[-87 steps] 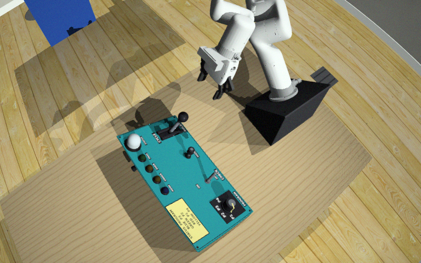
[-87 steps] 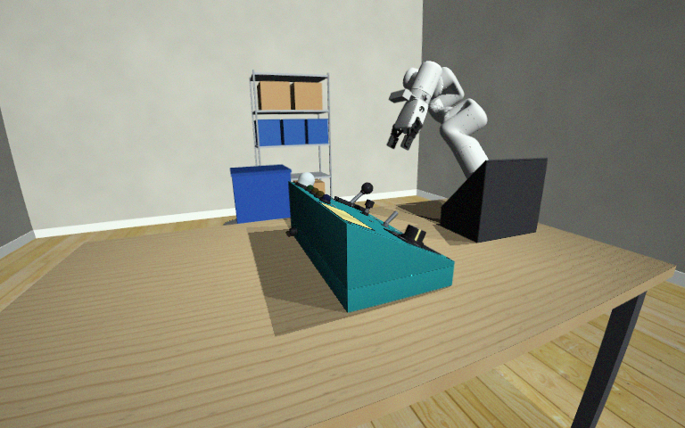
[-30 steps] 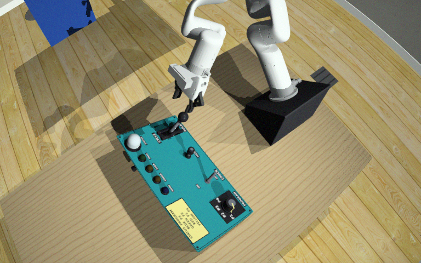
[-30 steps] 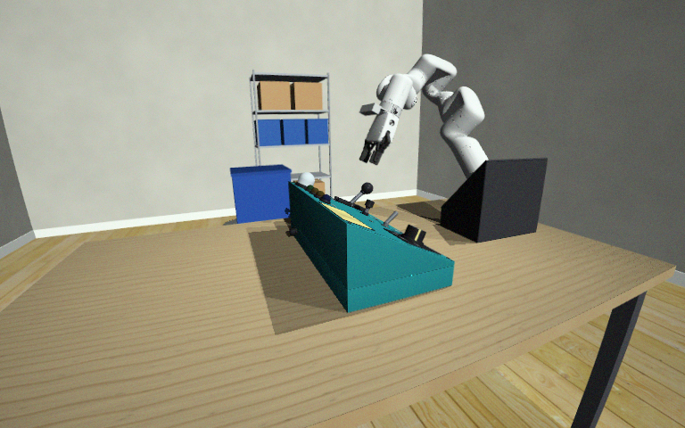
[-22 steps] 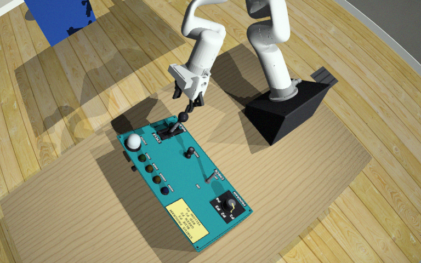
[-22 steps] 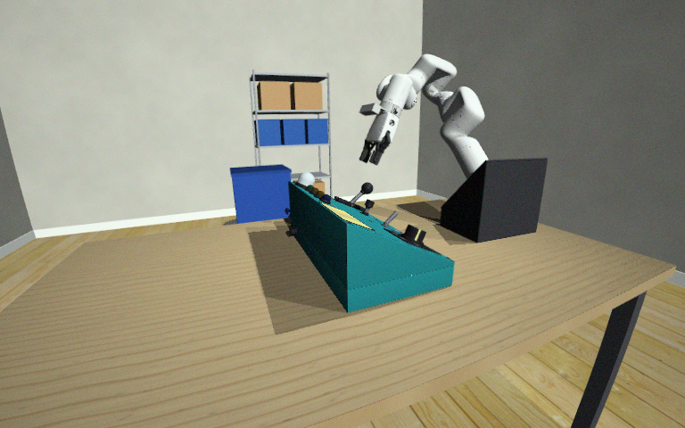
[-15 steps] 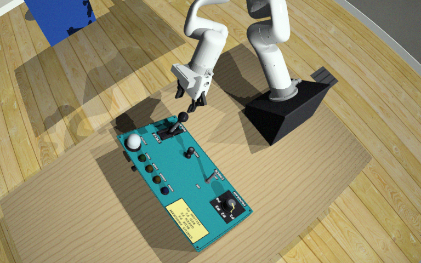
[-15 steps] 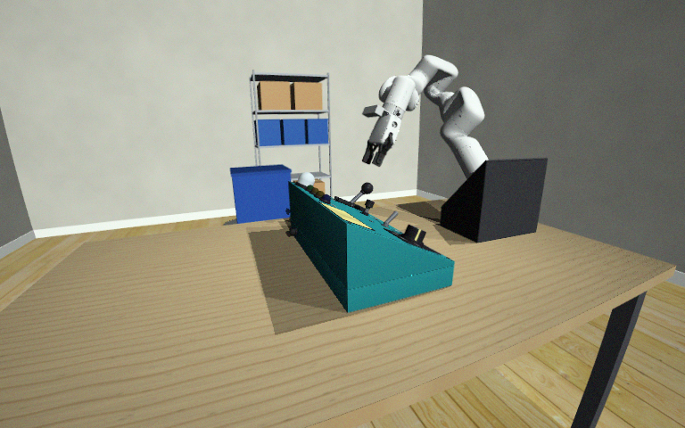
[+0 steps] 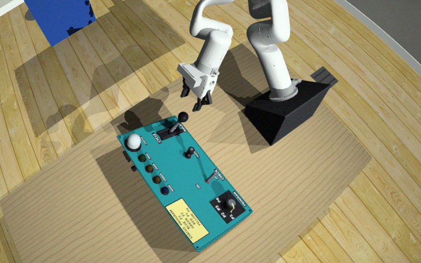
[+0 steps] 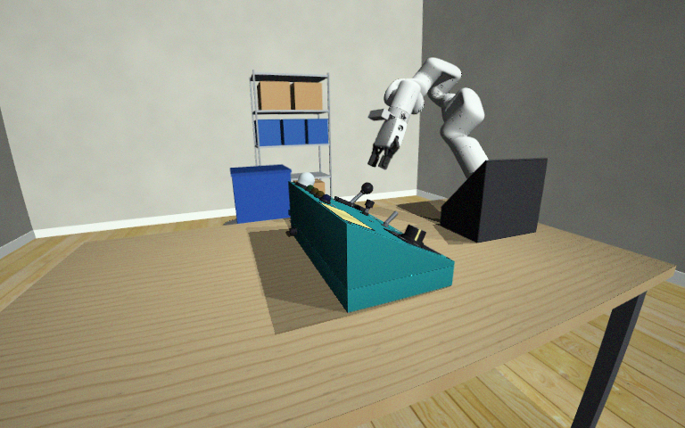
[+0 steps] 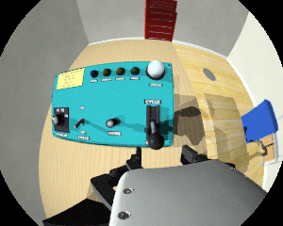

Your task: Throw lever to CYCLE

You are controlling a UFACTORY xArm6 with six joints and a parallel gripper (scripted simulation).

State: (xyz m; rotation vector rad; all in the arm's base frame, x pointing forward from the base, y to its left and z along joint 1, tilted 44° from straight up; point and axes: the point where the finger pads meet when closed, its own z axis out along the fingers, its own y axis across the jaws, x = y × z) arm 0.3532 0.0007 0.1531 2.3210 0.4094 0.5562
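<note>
The lever lies 70 mm ahead of my hand, 10 mm to the left of it and 110 mm below it. Also, from my hand: grey toggle (60 mm ahead, 250 mm to the left, 120 mm below); then teal console (100 mm ahead, 200 mm to the left, 140 mm below); then rotary selector (50 mm ahead, 380 mm to the left, 120 mm below).
</note>
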